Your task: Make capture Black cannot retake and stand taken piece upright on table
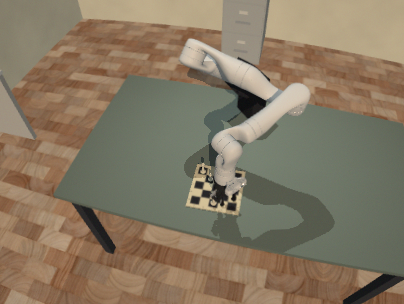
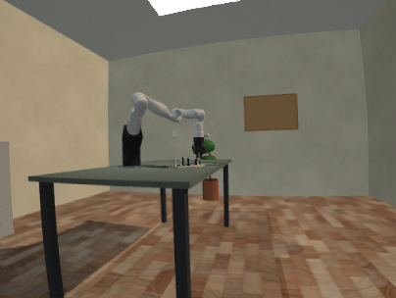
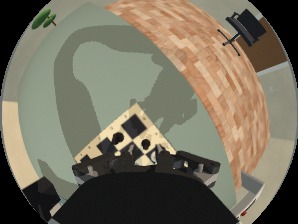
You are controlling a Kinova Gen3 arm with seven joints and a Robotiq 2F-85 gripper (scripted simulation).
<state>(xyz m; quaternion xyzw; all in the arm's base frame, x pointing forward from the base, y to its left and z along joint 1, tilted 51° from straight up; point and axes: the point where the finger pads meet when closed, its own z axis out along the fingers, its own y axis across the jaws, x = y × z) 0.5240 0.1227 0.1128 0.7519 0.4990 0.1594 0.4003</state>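
Right now the black piece is 40 mm below my hand. Also, from my hand: white chess piece 140 mm behind, 110 mm to the right, 30 mm below; chessboard 70 mm behind, 40 mm to the right, 60 mm below; white piece 40 mm to the right, 30 mm below.
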